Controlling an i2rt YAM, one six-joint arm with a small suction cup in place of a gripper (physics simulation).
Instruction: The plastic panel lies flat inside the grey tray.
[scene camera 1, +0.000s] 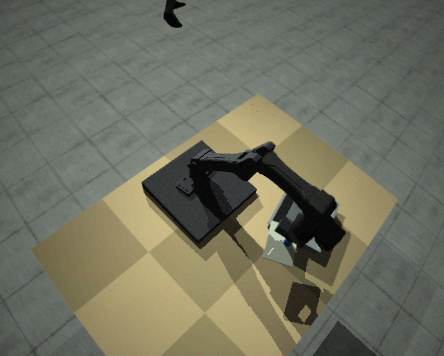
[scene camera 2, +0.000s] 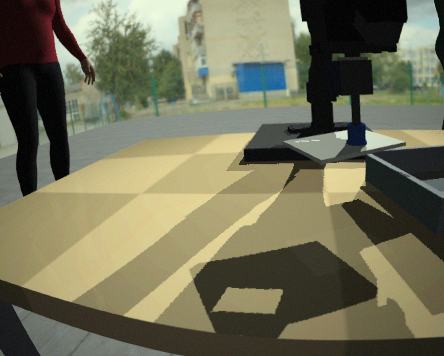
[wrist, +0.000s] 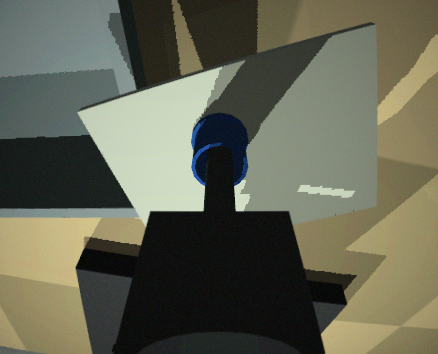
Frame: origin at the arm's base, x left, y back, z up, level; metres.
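Seen in the pictures: hand, tool point: (scene camera 1: 286, 243) (scene camera 2: 356, 150) (wrist: 219, 129); arm's base, link origin: (scene camera 1: 196, 174) (scene camera 2: 323, 128).
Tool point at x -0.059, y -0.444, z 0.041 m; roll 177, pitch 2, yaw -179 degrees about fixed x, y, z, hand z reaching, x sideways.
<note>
Offsets run from my tool point to a thing's top centre. Level surfaces: height alone.
The pale, flat plastic panel @(dz +0.016, dx -0.014, dy +0.015 m) (scene camera 1: 277, 254) (scene camera 2: 320, 146) (wrist: 320, 125) hangs roughly level under my blue suction cup (scene camera 1: 287, 242) (scene camera 2: 356, 136) (wrist: 220, 150), which is shut on its upper face near the middle. The panel is raised above the table, and its shadow falls on the tabletop. The grey tray @(dz -0.026, dx +0.174, dy -0.005 m) (scene camera 1: 277, 210) (scene camera 2: 405, 195) (wrist: 60, 212) stands beside and partly below the panel. In the wrist view the panel's left part covers some of the tray. The arm hides much of the tray in scene camera 1, and the frame edge cuts it in scene camera 2.
The arm stands on a dark square base plate (scene camera 1: 170, 195) (scene camera 2: 270, 145) on the checkered wooden table @(dz -0.076 m) (scene camera 1: 115, 220) (scene camera 2: 100, 200). Dark shadows cross the tabletop around the tray. A person in a red top (scene camera 2: 30, 30) stands beyond the table, and a shoe (scene camera 1: 173, 20) shows on the tiled floor.
</note>
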